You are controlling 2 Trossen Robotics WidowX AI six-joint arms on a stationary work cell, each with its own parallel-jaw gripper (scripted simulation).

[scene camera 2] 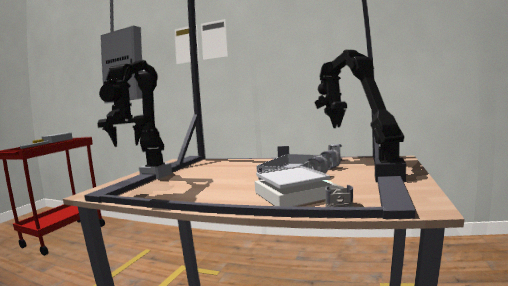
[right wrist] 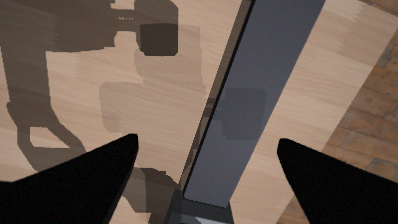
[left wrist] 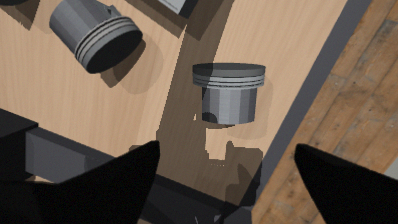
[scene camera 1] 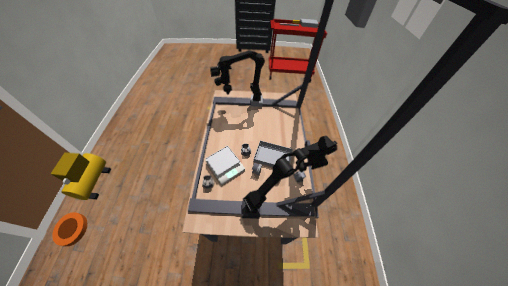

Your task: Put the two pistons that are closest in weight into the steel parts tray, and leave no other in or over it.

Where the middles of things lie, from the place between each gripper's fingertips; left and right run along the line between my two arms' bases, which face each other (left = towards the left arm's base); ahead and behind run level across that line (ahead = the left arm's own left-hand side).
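The white scale [scene camera 2: 296,195] is 510 mm ahead of my left hand, 70 mm to the right of it and 140 mm below it. I also see the scale plate [scene camera 2: 286,177], which is 80 mm to the right of my left hand, 120 mm below it and, again, 510 mm ahead of it.
For my right hand, the white scale is 16 cm below it, 5 cm behind it and 57 cm to the left of it. The scale plate is 4 cm behind my right hand, 56 cm to the left of it and 14 cm below it.
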